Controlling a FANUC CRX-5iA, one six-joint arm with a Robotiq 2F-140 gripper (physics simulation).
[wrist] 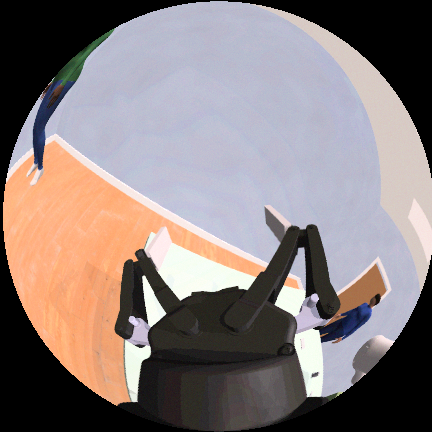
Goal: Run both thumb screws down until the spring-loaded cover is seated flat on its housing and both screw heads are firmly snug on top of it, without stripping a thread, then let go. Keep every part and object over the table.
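Places are measured from the arm's base along level axes (x ahead, y left, z up), in millimetres.
Pixels of known places: gripper, fingertip midpoint: [215, 224].
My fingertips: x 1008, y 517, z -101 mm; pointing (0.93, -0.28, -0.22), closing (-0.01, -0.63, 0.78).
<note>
Behind a point stands the place of what it marks.
My gripper [215, 224] @(x 1008, y 517, z -101 mm) is open, its two pale finger pads wide apart with no object between them. It points out over the pale green table [200, 270] @(x 1076, y 378, z -333 mm) toward the far wall. The spring-loaded cover, its housing and the two thumb screws cannot be made out in the wrist view. A small dark thing [314, 374] is at the right side of the table, low in the view, too small to identify. The gripper's body hides much of the table.
A person in a green top [72, 66] stands on the orange wooden floor [65, 235] at the left. A person in blue [354, 321] is beyond the table at the right, near a rounded light grey shape [374, 351]. A brown panel with a white border [365, 287] shows behind.
</note>
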